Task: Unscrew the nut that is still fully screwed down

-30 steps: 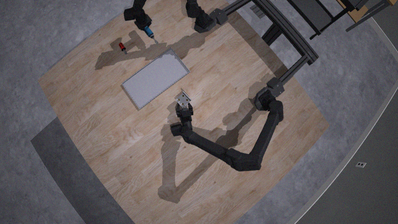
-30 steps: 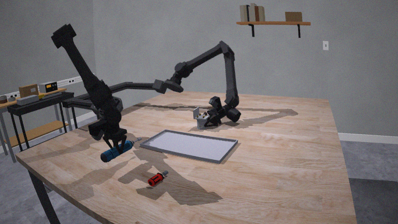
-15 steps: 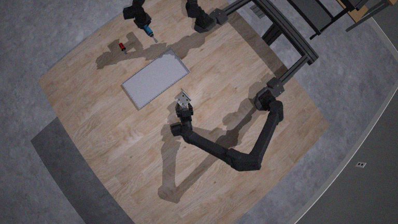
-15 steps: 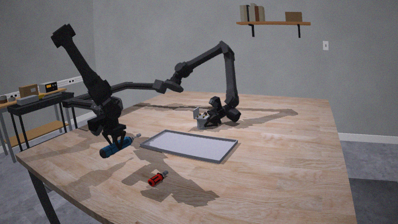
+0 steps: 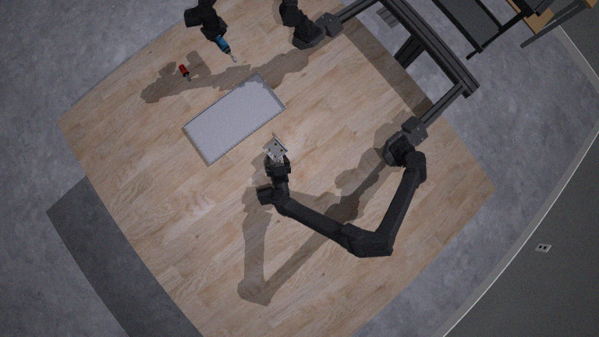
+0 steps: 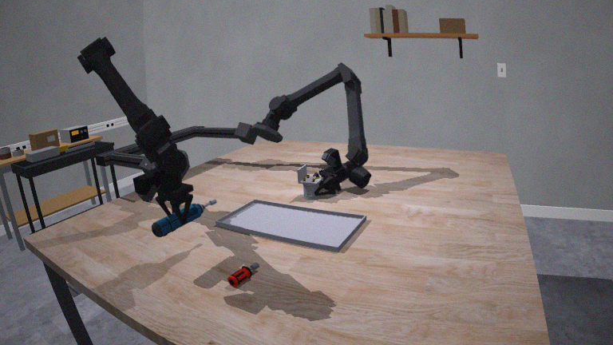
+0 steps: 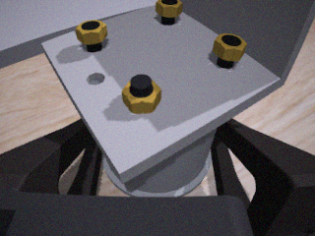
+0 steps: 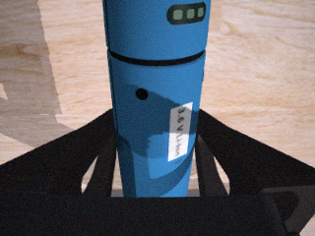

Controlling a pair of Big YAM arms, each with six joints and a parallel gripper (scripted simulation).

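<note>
My left hand is 10 mm below the joint module. Round my left hand: shallow grey tray 240 mm to the right, 50 mm ahead, 20 mm below; then grey bracket plate 50 mm above; then nut 50 mm above, 20 mm to the left, 10 mm ahead.
</note>
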